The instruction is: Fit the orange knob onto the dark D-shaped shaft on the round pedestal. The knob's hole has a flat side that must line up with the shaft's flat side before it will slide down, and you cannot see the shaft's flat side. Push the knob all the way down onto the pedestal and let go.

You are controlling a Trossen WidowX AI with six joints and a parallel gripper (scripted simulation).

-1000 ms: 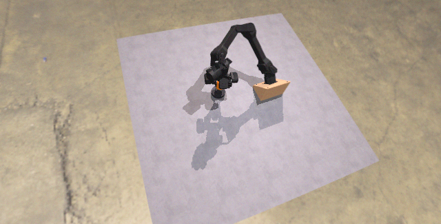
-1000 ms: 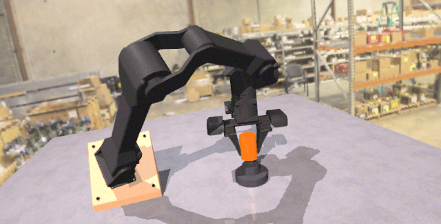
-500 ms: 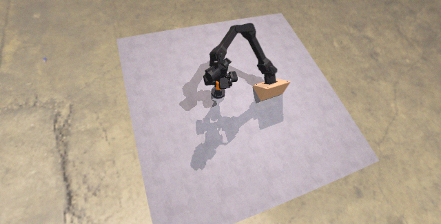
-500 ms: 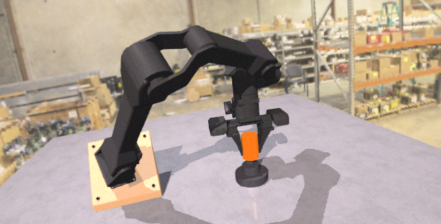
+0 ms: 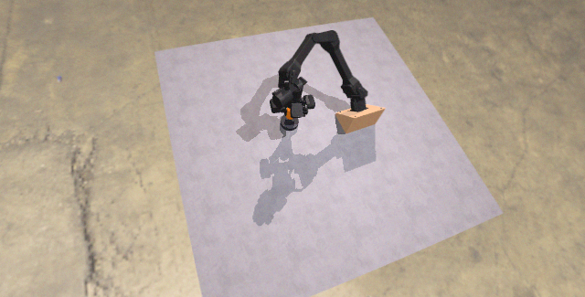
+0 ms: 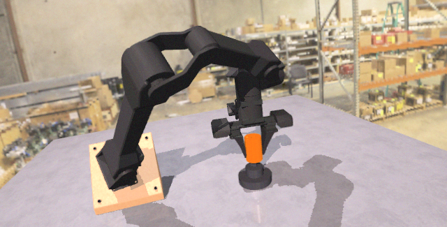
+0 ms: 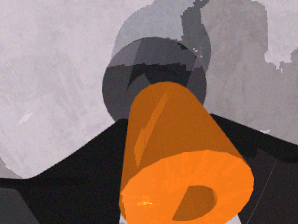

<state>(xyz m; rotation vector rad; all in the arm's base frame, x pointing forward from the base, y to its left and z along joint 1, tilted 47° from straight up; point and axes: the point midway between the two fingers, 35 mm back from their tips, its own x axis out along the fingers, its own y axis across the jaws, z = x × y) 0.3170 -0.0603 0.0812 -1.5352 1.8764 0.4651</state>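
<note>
My gripper tip is 2 cm below the orange knob. From my gripper tip the other things lie so: pedestal: 4 cm below.
</note>
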